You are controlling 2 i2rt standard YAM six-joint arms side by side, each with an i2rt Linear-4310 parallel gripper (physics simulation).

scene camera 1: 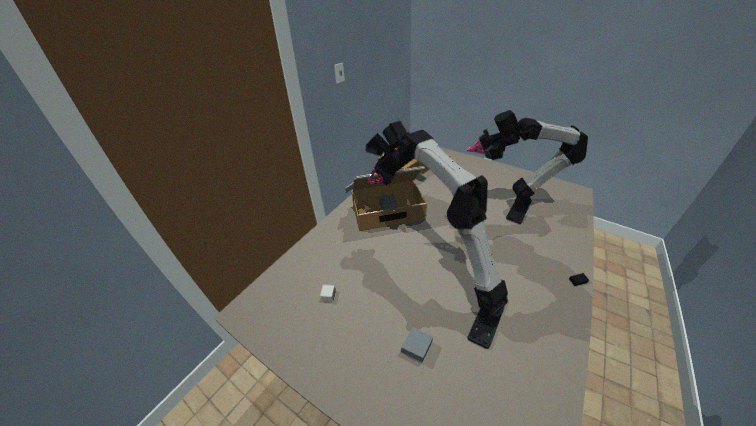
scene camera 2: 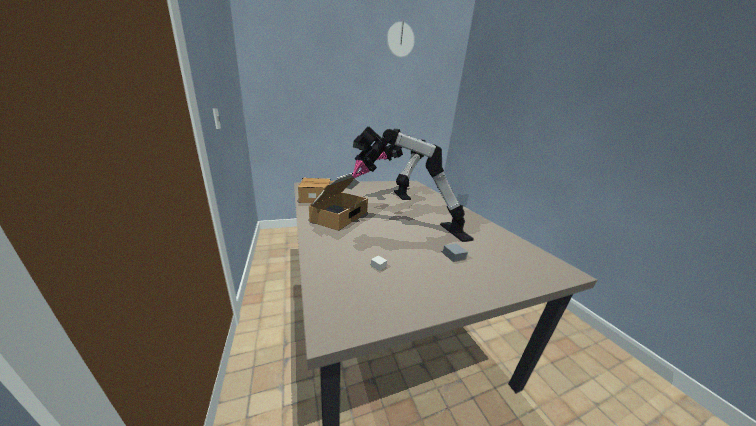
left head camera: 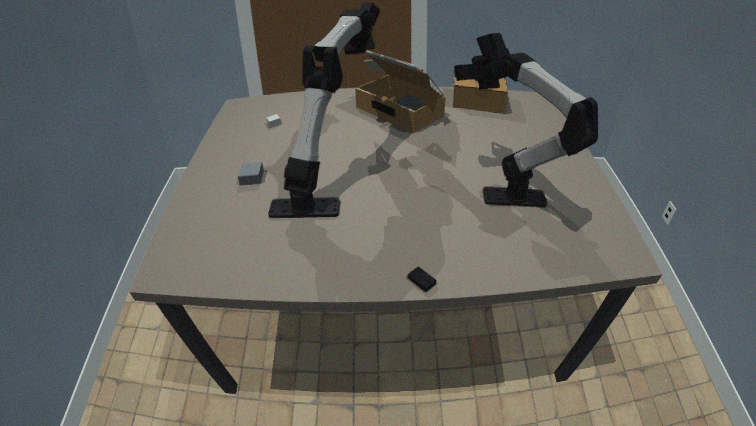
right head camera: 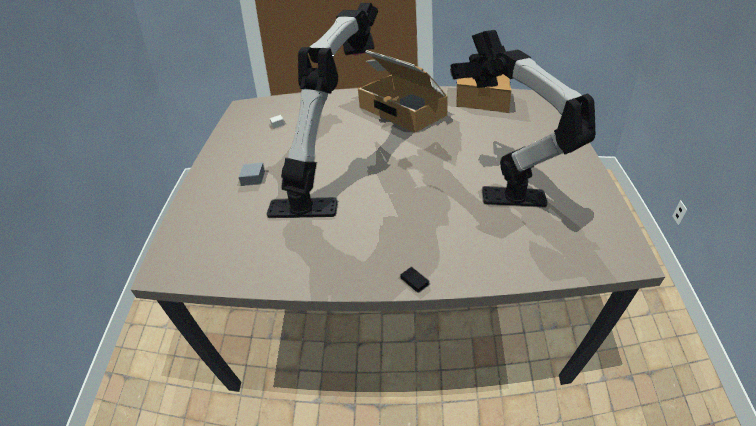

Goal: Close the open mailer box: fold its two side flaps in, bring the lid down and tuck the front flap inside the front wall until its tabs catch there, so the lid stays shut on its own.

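Frame: origin at the left arm's base, x back, y right, z up, level; metres.
Seen in the pictures: left gripper, between the fingertips: [scene camera 1: 369, 182] [scene camera 2: 353, 177] [left head camera: 354, 53] [right head camera: 355, 53]; right gripper, between the fingertips: [scene camera 1: 467, 150]; left arm's base, origin of its link: [scene camera 1: 488, 318] [scene camera 2: 455, 231] [left head camera: 303, 209] [right head camera: 301, 209]; right arm's base, origin of its link: [scene camera 1: 519, 210] [scene camera 2: 401, 195] [left head camera: 515, 198] [right head camera: 514, 197].
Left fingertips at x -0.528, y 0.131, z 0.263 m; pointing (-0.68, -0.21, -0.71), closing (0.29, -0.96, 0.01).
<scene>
Pixels of each thing's top centre, then the offset from my left fingertips to it. "pt": a spot on its surface instead.
- brown mailer box, centre of its top: [right head camera: 401, 91] [left head camera: 399, 91] [scene camera 1: 387, 196] [scene camera 2: 340, 202] dx -0.026, dy +0.160, dz -0.177 m
- table's far edge with a dark item, a spot on its surface: [left head camera: 408, 100] [scene camera 1: 389, 200] pt dx -0.040, dy +0.194, dz -0.224 m
- small white block, centre of its top: [scene camera 1: 327, 290] [left head camera: 273, 117] [right head camera: 276, 118] [scene camera 2: 379, 259] dx +0.032, dy -0.323, dz -0.235 m
- grey block, centre of its top: [scene camera 1: 417, 341] [left head camera: 249, 169] [right head camera: 250, 169] [scene camera 2: 455, 248] dx +0.374, dy -0.327, dz -0.227 m
- black item, centre of its top: [right head camera: 414, 277] [left head camera: 422, 277] [scene camera 1: 580, 278] dx +0.789, dy +0.177, dz -0.248 m
The brown mailer box [left head camera: 365, 103] [right head camera: 368, 103] [scene camera 1: 368, 220] [scene camera 2: 323, 217] stands at the table's far edge with a dark item [left head camera: 408, 100] [scene camera 1: 387, 201] inside. Its lid [left head camera: 400, 69] [right head camera: 404, 69] [scene camera 2: 333, 189] slants up, partly open, with a pale front flap along its raised edge. How the side flaps lie is too small to tell. My left gripper [scene camera 1: 373, 180] [scene camera 2: 355, 174] looks shut, its pink fingertips at or very near the lid's raised edge. My right gripper [scene camera 1: 469, 149] [scene camera 2: 381, 157] looks shut and hangs in the air away from the box. The head views hide both grippers' fingertips.
A second, closed carton [left head camera: 478, 100] [right head camera: 482, 98] [scene camera 2: 306, 194] stands right of the mailer box in the head views. A small white block [left head camera: 272, 120] [scene camera 1: 327, 292], a grey block [left head camera: 250, 173] [scene camera 1: 417, 344] and a black item [left head camera: 421, 278] [scene camera 1: 578, 278] lie on the table.
</scene>
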